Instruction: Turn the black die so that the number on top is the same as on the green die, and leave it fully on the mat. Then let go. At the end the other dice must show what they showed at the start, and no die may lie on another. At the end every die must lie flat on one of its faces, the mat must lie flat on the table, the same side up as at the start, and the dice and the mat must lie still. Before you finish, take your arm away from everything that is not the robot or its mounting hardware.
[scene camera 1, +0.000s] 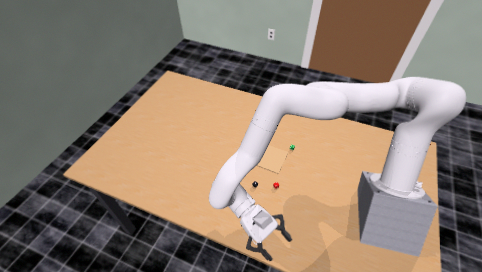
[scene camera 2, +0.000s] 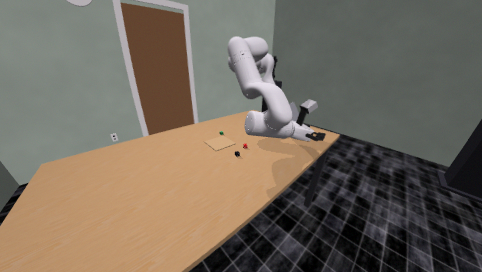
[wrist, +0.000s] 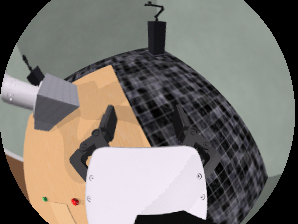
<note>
I see my gripper (scene camera 1: 281, 250).
My gripper also shows in the wrist view (wrist: 144, 111).
</note>
